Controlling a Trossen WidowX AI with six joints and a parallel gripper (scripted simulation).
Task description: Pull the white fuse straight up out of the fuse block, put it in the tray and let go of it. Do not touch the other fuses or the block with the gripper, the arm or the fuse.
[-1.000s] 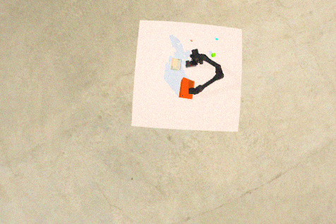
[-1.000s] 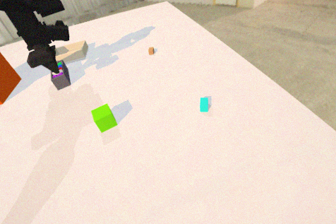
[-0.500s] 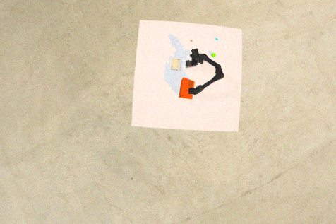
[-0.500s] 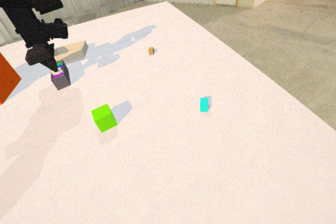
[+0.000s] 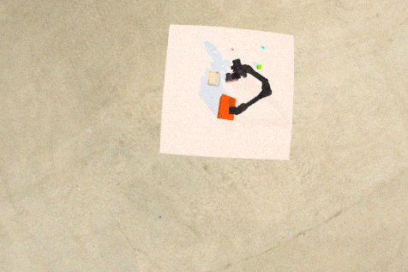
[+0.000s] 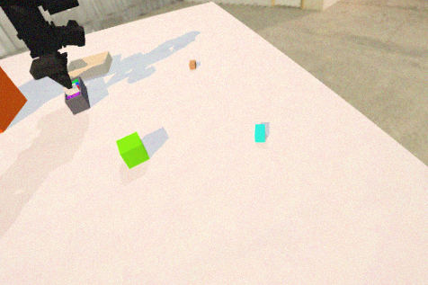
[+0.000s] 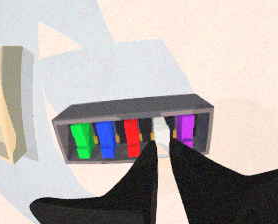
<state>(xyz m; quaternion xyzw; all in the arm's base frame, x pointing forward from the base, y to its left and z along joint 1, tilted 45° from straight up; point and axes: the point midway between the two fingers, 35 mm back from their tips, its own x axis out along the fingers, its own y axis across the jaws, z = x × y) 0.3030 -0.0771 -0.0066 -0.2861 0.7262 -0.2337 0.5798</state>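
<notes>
My gripper tip is now 2 cm to the right of the red fuse and 2 cm above it. The rest, counted from my gripper tip: purple fuse: 2 cm to the right, 2 cm below; then blue fuse: 4 cm to the left, 2 cm below, 1 cm behind; then white fuse: 1 cm below.
</notes>
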